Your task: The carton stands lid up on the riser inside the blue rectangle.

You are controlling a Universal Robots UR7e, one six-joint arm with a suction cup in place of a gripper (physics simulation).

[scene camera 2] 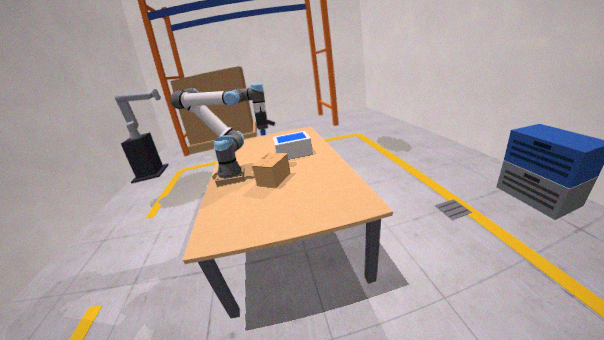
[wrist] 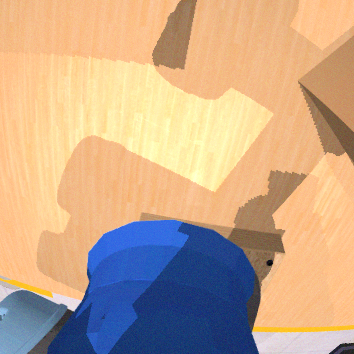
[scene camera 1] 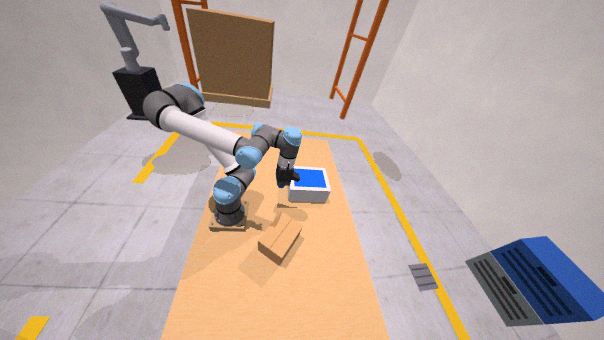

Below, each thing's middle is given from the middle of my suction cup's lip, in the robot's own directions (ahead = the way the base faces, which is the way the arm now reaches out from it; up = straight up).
Labels:
The brown carton (scene camera 1: pixel 275 243) lies 21 cm to the right of my suction cup and 17 cm below it. Also, from my suction cup: white riser (scene camera 2: pixel 299 144): 19 cm ahead, 15 cm to the left, 17 cm below.

